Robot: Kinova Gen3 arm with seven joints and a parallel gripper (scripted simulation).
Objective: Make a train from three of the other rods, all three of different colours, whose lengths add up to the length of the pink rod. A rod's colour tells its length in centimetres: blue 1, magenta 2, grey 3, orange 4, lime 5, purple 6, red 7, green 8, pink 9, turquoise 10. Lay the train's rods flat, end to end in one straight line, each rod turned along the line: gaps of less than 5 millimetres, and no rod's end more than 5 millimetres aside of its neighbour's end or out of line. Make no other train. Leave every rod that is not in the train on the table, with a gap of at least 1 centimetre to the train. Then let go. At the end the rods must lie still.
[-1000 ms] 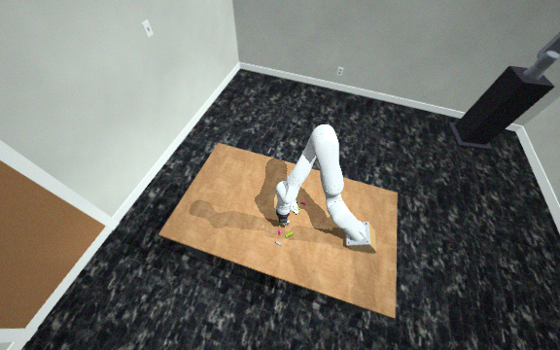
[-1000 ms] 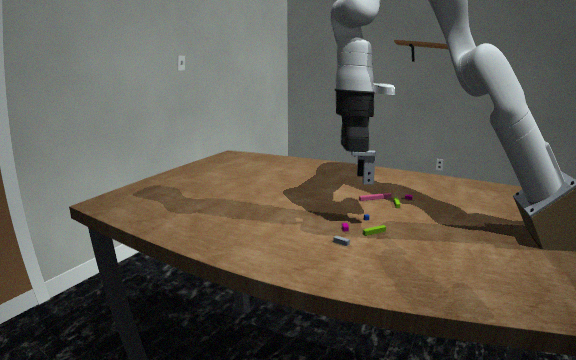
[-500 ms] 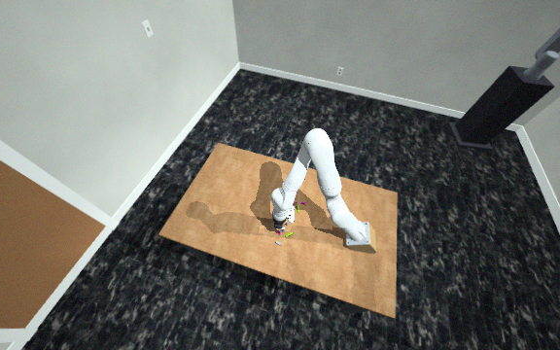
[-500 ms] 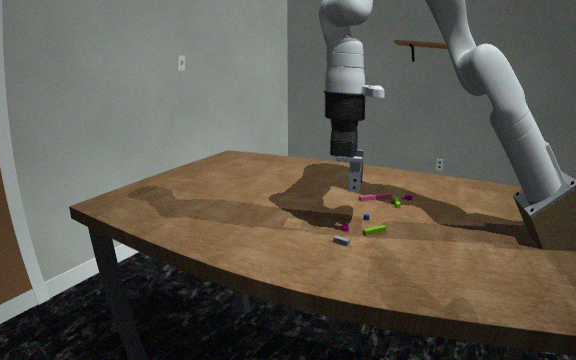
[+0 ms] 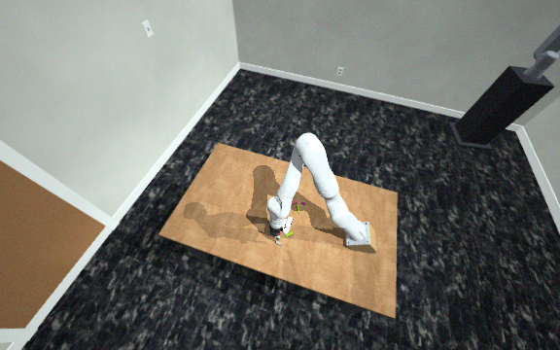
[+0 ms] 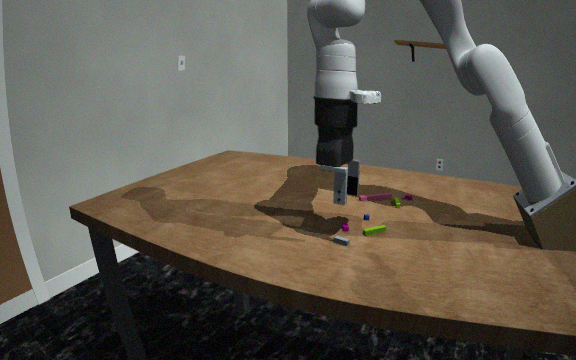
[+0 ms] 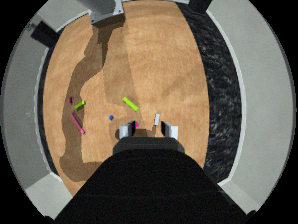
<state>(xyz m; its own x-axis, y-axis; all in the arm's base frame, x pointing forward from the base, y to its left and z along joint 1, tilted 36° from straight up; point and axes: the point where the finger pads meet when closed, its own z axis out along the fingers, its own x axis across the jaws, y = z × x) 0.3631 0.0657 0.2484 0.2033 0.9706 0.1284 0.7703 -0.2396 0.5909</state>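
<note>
My hand is 90 mm above the grey rod and 20 mm to the right of it. From my hand the other things lie so: blue rod 100 mm to the right, 90 mm below, 30 mm behind; then pink rod 250 mm to the right, 90 mm below, 40 mm behind.
</note>
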